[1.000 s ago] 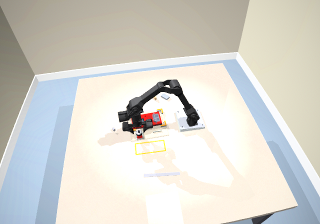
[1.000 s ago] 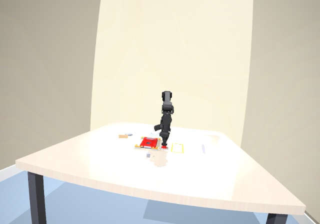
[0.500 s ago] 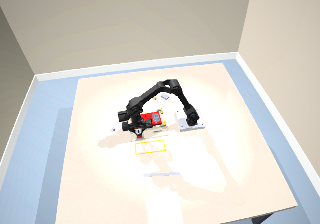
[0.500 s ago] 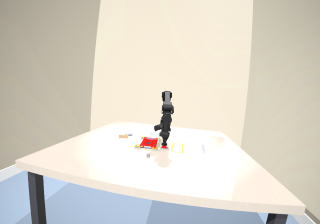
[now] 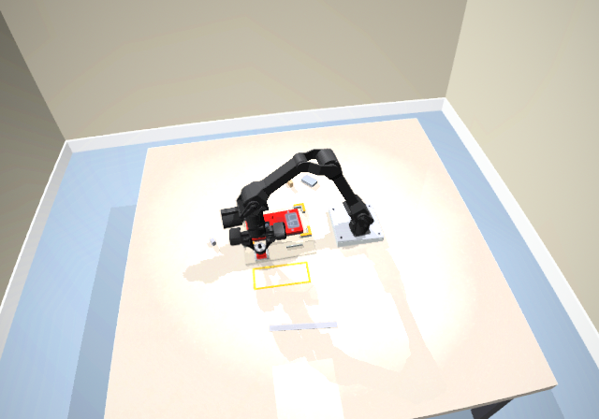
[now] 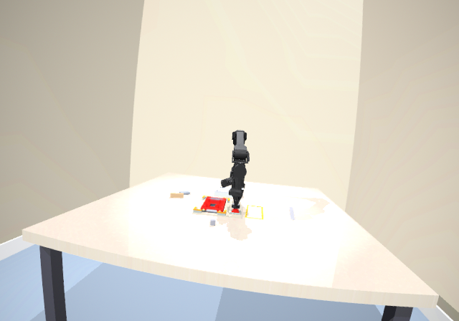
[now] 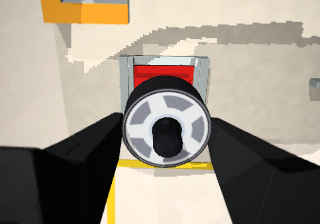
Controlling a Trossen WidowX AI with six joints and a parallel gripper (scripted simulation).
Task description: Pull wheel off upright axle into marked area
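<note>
Right now the upright axle is 10 mm below my gripper tip. Also, from my gripper tip: tan block: 170 mm behind, 330 mm to the right, 30 mm below; then small grey cube: 160 mm ahead, 100 mm to the right, 30 mm below; then wheel: right at my gripper tip.
</note>
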